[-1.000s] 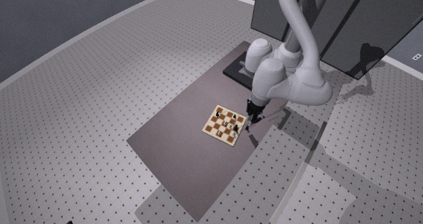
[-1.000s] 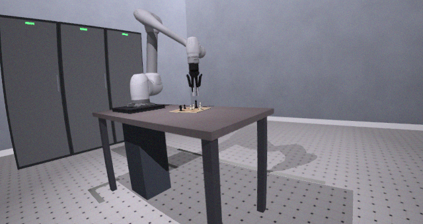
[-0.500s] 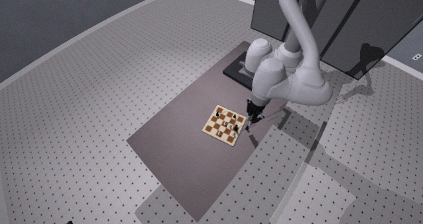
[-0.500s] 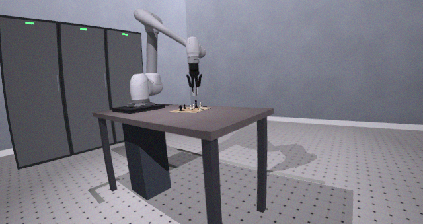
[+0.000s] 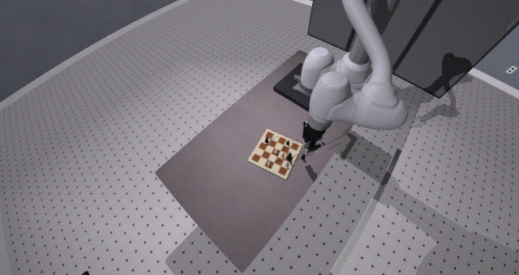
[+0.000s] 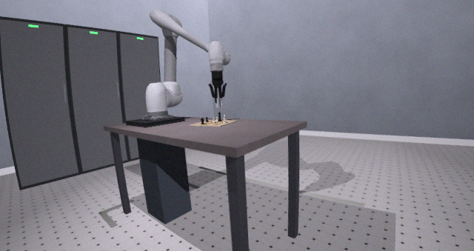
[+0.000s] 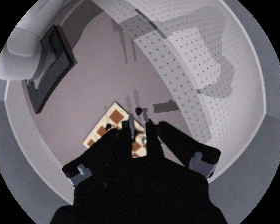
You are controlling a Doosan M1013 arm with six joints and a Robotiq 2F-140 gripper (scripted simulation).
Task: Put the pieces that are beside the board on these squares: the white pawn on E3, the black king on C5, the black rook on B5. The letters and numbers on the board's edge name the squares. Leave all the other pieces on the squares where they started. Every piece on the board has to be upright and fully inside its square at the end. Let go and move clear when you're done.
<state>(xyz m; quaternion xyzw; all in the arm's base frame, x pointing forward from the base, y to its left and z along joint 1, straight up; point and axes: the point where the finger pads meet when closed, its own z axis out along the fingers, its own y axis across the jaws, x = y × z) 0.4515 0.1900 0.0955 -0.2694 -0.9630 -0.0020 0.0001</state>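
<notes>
My gripper is now 5 cm short of the black chess piece, 6 cm to the left of it and 9 cm above it. The rest, counted from my hand: chessboard 6 cm ahead, 13 cm to the right, 12 cm below.
</notes>
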